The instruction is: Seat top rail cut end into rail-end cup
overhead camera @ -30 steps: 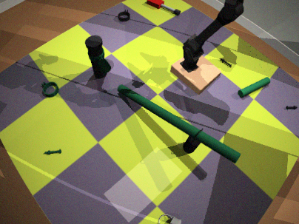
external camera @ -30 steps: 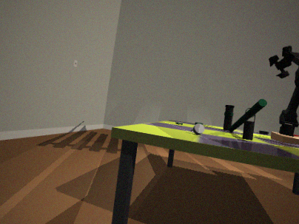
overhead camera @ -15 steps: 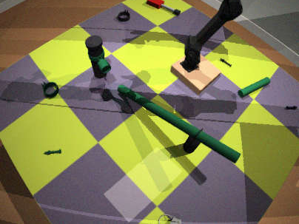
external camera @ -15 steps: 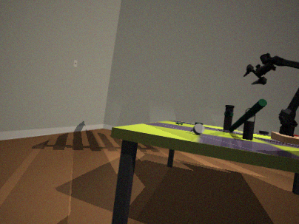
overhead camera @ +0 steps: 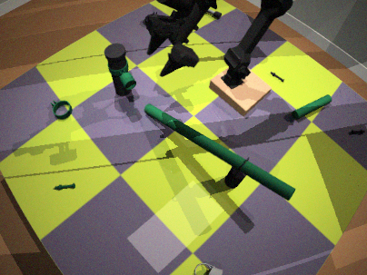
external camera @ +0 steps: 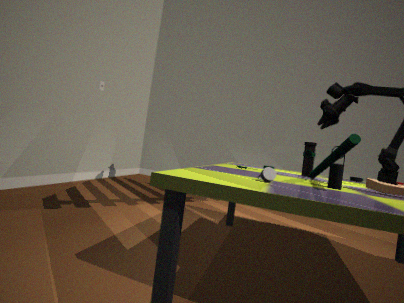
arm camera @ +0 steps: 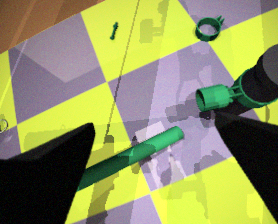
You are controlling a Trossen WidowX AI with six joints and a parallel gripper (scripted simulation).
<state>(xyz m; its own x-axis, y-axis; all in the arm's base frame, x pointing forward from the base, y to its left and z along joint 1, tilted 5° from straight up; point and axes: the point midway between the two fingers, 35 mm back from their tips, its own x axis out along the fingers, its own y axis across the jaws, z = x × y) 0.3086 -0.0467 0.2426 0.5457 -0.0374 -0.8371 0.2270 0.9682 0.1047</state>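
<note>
Right now my gripper tip is 150 mm above the green rail-end cup, 120 mm to the left of it and 30 mm short of it. The rest, counted from my gripper tip: black line post: 320 mm to the left, 170 mm below, 60 mm behind; green tube: 520 mm behind, 310 mm to the left, 260 mm below.
</note>
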